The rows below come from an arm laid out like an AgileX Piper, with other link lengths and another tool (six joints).
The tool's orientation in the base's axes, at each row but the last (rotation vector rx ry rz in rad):
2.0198, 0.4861, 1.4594
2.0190, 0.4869, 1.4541
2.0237, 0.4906, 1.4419
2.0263, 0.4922, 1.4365
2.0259, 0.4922, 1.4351
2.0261, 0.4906, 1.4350
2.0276, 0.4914, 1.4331
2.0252, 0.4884, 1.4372
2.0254, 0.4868, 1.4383
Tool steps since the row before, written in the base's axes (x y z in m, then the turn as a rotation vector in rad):
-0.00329, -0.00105, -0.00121, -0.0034, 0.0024, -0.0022
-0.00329, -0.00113, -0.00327, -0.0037, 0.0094, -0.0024
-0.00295, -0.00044, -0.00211, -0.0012, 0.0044, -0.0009
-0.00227, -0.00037, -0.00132, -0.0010, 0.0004, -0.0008
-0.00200, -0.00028, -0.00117, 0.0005, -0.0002, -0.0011
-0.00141, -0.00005, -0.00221, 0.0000, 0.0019, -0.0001
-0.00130, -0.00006, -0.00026, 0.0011, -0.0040, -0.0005
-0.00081, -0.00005, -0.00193, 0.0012, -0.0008, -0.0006
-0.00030, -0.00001, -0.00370, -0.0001, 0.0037, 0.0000
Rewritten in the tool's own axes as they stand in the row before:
-0.00260, 0.00016, -0.00257, -0.0013, -0.0031, -0.0033
-0.00414, -0.00113, -0.00208, 0.0027, -0.0085, -0.0053
-0.00279, -0.00093, -0.00217, 0.0016, -0.0038, -0.0020
-0.00195, -0.00050, -0.00172, -0.0007, -0.0008, -0.0009
-0.00170, -0.00048, -0.00153, -0.0007, -0.0006, 0.0008
-0.00210, -0.00136, -0.00079, 0.0011, -0.0015, -0.0005
-0.00067, -0.00007, -0.00114, -0.0024, 0.0026, 0.0022
-0.00169, -0.00120, -0.00030, -0.0005, 0.0002, 0.0015
-0.00276, -0.00241, 0.00058, 0.0022, -0.0028, -0.0011

